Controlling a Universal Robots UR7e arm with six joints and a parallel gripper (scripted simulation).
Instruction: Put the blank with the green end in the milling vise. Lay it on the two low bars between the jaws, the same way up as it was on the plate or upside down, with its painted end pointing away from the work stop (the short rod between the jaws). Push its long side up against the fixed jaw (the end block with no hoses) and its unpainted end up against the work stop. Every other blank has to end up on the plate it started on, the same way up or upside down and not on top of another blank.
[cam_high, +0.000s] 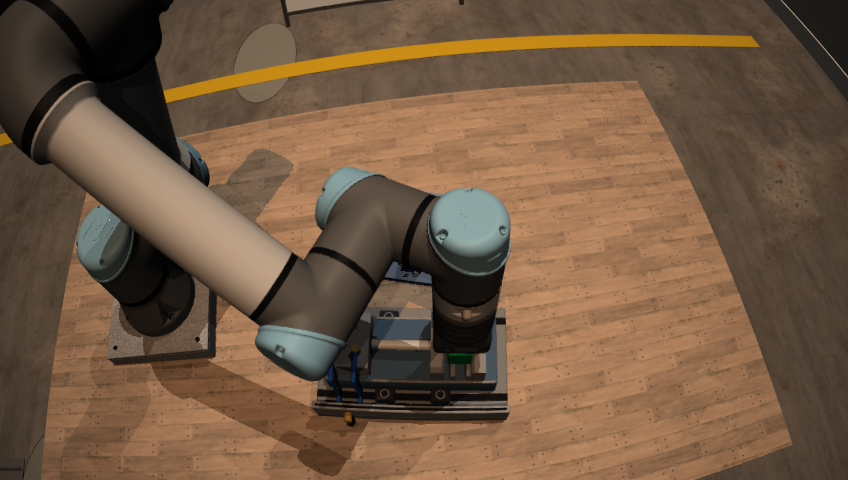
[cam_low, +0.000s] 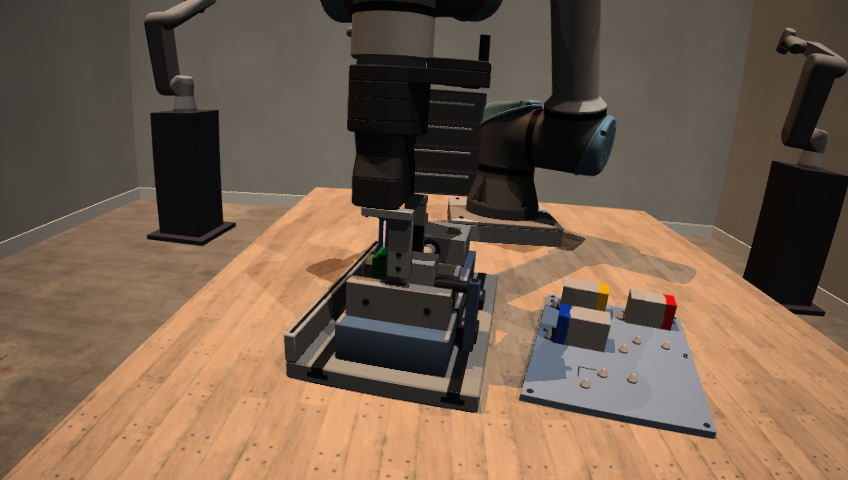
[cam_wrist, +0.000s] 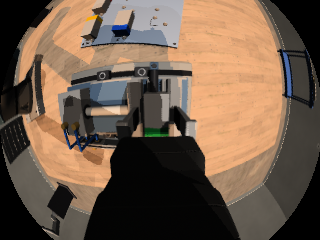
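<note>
Right now my hand is 30 mm above the green-ended blank. Round my hand: hosed end block (170 mm behind, 50 mm below, 10 mm to the left); work stop rod (50 mm to the left, 30 mm below); fixed jaw (50 mm below, 30 mm ahead).
</note>
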